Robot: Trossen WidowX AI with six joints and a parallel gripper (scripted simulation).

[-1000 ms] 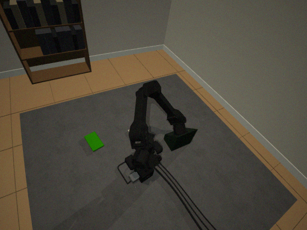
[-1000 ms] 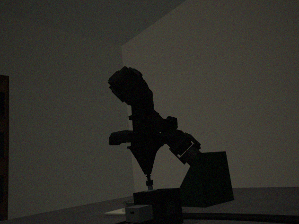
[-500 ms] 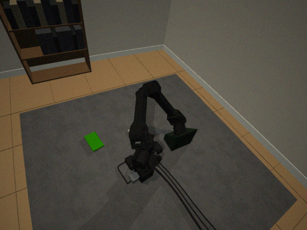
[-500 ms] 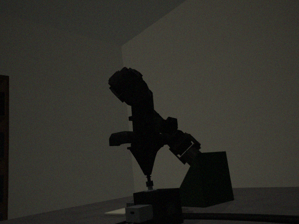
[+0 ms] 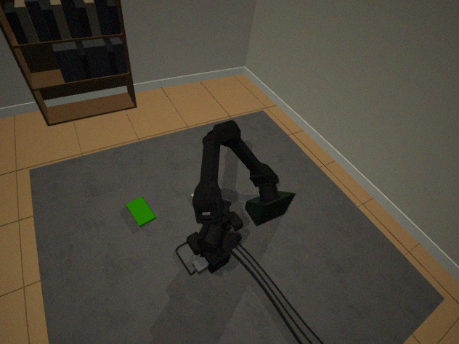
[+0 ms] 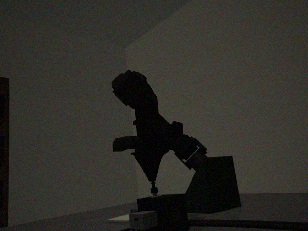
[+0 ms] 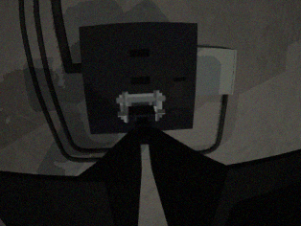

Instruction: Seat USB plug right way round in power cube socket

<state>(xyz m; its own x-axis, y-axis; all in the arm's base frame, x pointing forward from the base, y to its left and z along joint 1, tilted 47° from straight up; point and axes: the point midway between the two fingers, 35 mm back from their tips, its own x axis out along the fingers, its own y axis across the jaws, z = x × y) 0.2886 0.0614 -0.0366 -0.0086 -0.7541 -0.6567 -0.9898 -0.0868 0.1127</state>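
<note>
Right now my gripper tip is 20 mm above the dark USB plug. From my gripper tip the other things lie so: green flat block 290 mm to the right, 180 mm ahead, 110 mm below; then white flat tile 250 mm to the right, 110 mm below, 90 mm behind.
</note>
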